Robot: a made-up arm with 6 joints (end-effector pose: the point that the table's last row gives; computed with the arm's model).
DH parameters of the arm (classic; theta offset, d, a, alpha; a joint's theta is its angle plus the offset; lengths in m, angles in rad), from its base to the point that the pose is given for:
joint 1: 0 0.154 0 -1.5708
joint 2: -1.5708 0 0.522 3.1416
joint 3: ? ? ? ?
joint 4: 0 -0.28 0 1.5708
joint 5: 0 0.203 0 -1.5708
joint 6: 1.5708 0 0 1.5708
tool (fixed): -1.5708 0 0 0
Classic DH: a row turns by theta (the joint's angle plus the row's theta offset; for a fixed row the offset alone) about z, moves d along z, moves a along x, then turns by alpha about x.
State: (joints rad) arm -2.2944 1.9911 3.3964 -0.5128 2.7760 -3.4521
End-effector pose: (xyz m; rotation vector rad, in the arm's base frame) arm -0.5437 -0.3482 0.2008 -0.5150 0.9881 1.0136
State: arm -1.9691 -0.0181 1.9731 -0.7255 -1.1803 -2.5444
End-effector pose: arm -0.1397 0.0596 0.9865 1.5455 -1.3291 0.0909
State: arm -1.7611 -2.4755 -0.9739 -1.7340 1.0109 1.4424
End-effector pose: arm 0.0519 0.0953 0.0091 -0.5063 -1.9518 -1.8517
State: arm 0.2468 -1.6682 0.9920 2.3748 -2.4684 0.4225
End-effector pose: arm -0.8434 -0.0617 0.1080 1.5579 0.3604 -1.0117
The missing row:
joint 3: 0 0 0 -1.5708
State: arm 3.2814 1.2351 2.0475 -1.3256 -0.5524 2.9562
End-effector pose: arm -0.8272 -0.0666 0.3938 1.3777 -2.1758 1.7017
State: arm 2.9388 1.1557 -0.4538 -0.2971 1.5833 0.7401
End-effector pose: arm -0.3600 0.2722 0.0870 -0.2807 -0.9725 2.4881
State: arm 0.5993 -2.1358 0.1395 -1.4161 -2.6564 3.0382
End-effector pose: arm -0.3700 -0.2906 0.2178 1.4997 1.4746 -0.0464
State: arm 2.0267 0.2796 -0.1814 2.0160 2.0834 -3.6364
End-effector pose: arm -0.2882 0.3892 0.6953 1.5787 -2.4630 -0.6681
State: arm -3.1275 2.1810 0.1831 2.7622 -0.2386 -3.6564
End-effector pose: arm -0.3775 -0.1939 -0.4311 -1.7858 0.6060 1.5183
